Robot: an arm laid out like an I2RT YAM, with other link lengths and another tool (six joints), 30 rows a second.
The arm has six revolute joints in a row. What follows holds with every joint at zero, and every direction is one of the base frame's. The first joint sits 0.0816 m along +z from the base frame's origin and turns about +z. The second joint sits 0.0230 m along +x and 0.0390 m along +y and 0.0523 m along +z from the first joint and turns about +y. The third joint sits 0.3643 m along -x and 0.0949 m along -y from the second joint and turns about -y. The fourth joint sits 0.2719 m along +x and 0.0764 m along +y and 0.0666 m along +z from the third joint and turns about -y. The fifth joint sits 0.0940 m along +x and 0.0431 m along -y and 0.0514 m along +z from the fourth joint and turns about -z. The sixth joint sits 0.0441 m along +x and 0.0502 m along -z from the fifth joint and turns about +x. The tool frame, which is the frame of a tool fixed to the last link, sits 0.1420 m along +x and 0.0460 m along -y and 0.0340 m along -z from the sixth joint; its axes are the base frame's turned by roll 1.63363, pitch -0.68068 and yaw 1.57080 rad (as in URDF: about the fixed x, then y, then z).
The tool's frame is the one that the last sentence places.
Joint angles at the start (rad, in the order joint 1, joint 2, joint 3, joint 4, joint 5, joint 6):
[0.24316 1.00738 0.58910 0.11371 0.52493 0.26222]
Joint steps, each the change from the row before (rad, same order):
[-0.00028 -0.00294 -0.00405 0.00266 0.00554 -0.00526]
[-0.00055 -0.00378 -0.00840 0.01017 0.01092 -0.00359]
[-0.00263 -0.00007 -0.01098 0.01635 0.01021 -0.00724]
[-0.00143 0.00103 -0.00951 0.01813 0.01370 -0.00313]
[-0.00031 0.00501 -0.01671 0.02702 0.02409 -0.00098]
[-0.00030 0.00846 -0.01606 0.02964 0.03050 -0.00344]
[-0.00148 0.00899 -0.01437 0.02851 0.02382 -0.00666]
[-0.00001 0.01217 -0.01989 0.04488 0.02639 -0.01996]
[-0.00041 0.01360 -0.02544 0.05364 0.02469 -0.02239]
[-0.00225 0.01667 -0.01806 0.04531 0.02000 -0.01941]
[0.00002 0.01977 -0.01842 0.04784 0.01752 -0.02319]
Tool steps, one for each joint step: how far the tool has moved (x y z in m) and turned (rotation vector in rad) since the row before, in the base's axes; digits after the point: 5 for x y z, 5 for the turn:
[-0.00124 -0.00142 -0.00013 -0.00608 -0.00038 -0.00421]
[-0.00170 -0.00233 -0.00028 -0.00510 -0.00509 -0.01007]
[-0.00107 -0.00287 -0.00118 -0.00823 -0.00375 -0.01060]
[-0.00079 -0.00273 -0.00046 -0.00485 -0.00729 -0.01381]
[-0.00146 -0.00386 -0.00292 -0.00615 -0.00640 -0.02322]
[-0.00150 -0.00474 -0.00270 -0.00999 -0.00568 -0.02887]
[-0.00100 -0.00410 -0.00238 -0.01096 -0.00390 -0.02299]
[-0.00052 -0.00421 -0.00191 -0.02135 -0.00579 -0.02139]
[-0.00088 -0.00415 -0.00310 -0.02217 -0.00582 -0.02006]
[-0.00001 -0.00372 -0.00248 -0.01900 -0.00249 -0.01823]
[0.00061 -0.00261 -0.00292 -0.02162 0.00072 -0.01316]

